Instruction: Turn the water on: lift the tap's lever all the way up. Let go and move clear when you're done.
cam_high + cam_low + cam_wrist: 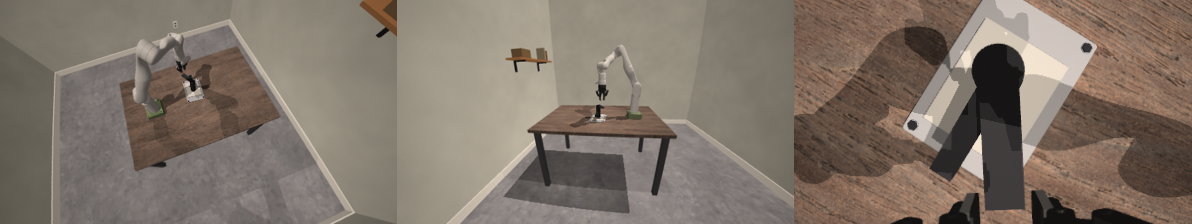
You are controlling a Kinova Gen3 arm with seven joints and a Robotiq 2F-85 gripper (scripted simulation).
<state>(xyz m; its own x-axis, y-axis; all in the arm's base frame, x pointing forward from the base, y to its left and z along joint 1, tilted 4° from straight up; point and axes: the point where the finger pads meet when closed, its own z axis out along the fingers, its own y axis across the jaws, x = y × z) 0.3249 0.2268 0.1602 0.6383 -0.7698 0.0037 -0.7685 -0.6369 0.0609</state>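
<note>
My hand is 2 cm short of the black lever, 3 cm to the left of it and 9 cm above it. Also, from my hand: tap (4 cm ahead, 5 cm to the right, 14 cm below).
</note>
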